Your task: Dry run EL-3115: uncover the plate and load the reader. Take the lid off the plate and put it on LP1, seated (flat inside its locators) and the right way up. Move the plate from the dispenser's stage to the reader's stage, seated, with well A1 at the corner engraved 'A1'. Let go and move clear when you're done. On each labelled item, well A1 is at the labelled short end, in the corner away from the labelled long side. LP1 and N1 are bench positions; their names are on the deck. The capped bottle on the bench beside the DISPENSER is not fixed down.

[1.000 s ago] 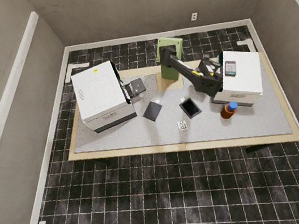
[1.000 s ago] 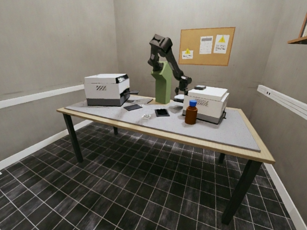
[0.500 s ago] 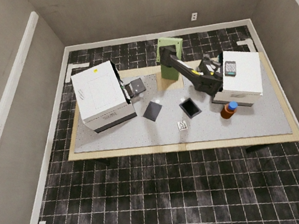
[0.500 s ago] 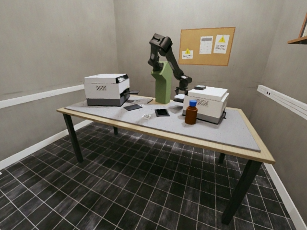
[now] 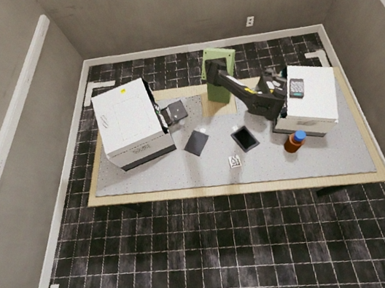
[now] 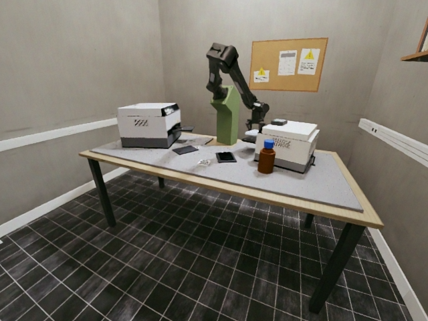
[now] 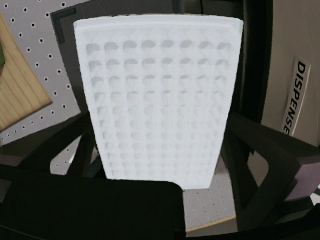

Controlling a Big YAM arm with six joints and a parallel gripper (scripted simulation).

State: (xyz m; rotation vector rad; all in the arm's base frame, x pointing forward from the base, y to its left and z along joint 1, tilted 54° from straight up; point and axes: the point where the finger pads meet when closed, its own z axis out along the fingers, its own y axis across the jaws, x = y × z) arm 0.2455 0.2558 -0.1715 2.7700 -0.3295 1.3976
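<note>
Now: the white well plate right at my hand. From my hand the other things lie so: brown capped bottle 31 cm ahead, 12 cm to the left, 3 cm below; dark flat lid 21 cm ahead, 15 cm to the right, 13 cm below.
</note>
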